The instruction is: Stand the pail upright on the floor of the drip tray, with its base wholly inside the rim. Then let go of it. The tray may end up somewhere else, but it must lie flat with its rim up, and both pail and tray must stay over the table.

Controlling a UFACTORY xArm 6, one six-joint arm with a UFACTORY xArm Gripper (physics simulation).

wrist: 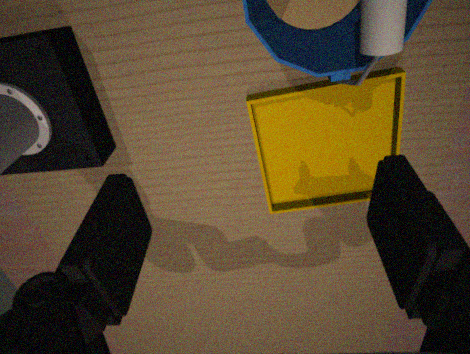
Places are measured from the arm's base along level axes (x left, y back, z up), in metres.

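Pixels of known places: gripper, between the fingertips: (pixel 253 195); arm's base, origin of its link: (pixel 14 119).
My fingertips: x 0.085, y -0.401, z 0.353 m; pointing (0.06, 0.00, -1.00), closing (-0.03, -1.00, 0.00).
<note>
Ahead of a thing's pixels: the offset from my fingertips to its top centre. "spot": to the spot under its first point. Level surfaces: height alone.
The blue pail @(spot: dx -0.033, dy -0.065, dz -0.336 m) (pixel 305 47) is cut off by the top edge of the wrist view; its rounded rim faces the camera and a tan area shows inside. Its pale handle grip @(spot: dx +0.017, dy -0.100, dz -0.166 m) (pixel 383 27) lies across the right side, with a thin wire running to a lug at the near rim. The lug overlaps the far edge of the yellow drip tray @(dx -0.234, dy -0.109, dz -0.393 m) (pixel 325 140) in the view. The tray lies flat with its rim up, right of centre, and no pail stands on its visible floor. My gripper (pixel 253 195) is open and empty, with the right fingertip overlapping the tray's near right corner. The pail's base is hidden.
A black block (pixel 75 100) with a pale bolted ring (pixel 44 122) and a grey arm part stands at the left. The wooden table @(dz -0.422 m) (pixel 175 100) lies beneath, with shadows of the gripper across it and the tray.
</note>
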